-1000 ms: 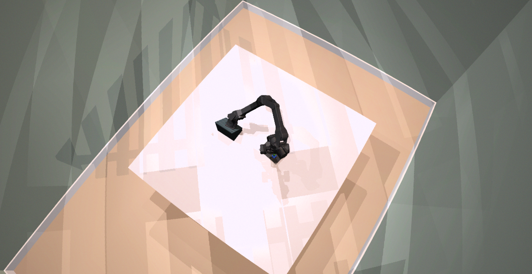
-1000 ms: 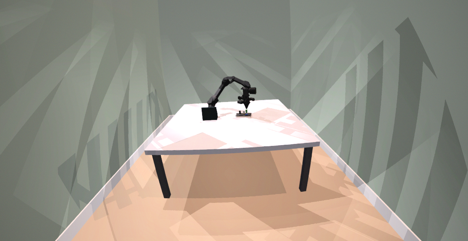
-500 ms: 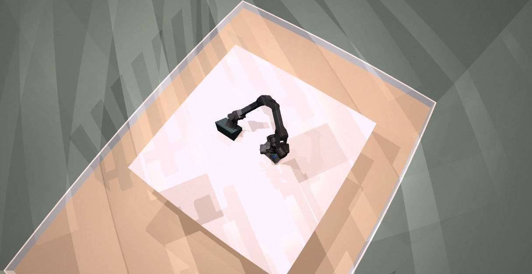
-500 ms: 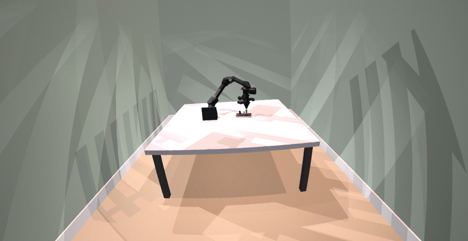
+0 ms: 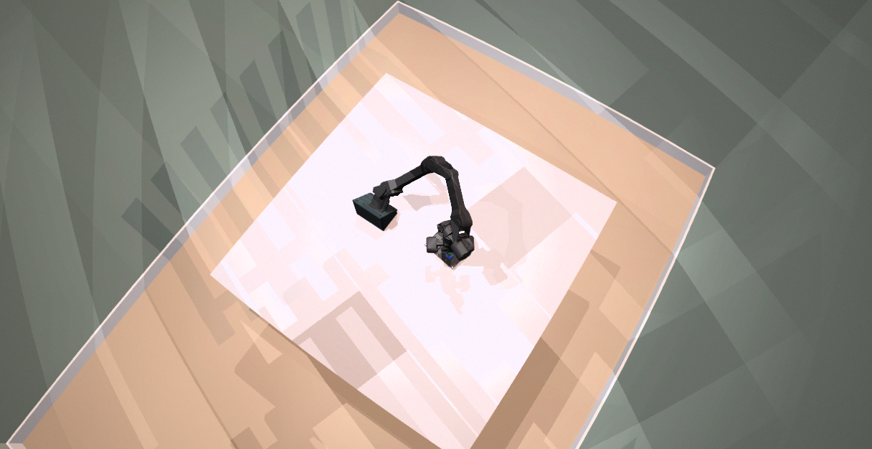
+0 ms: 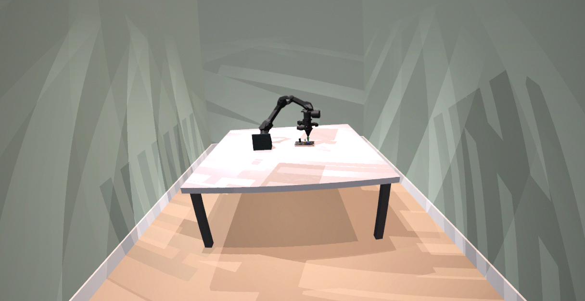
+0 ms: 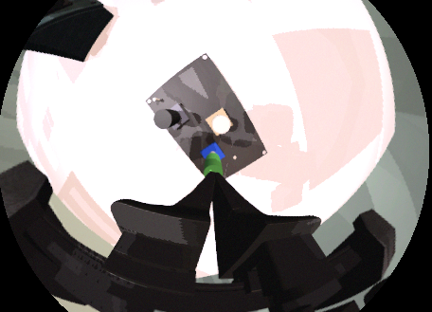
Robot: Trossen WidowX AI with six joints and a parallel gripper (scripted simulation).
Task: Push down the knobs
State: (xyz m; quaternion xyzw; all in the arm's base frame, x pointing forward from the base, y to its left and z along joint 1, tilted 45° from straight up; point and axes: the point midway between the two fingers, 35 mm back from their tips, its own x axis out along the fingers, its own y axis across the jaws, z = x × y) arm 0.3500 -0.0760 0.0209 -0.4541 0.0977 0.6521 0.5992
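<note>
The green knob lies 20 mm below my gripper tip. From my gripper tip the other things lie so: black knob: 70 mm behind, 30 mm below, 10 mm to the left; then grey part: 70 mm behind, 40 mm below, 10 mm to the left.
</note>
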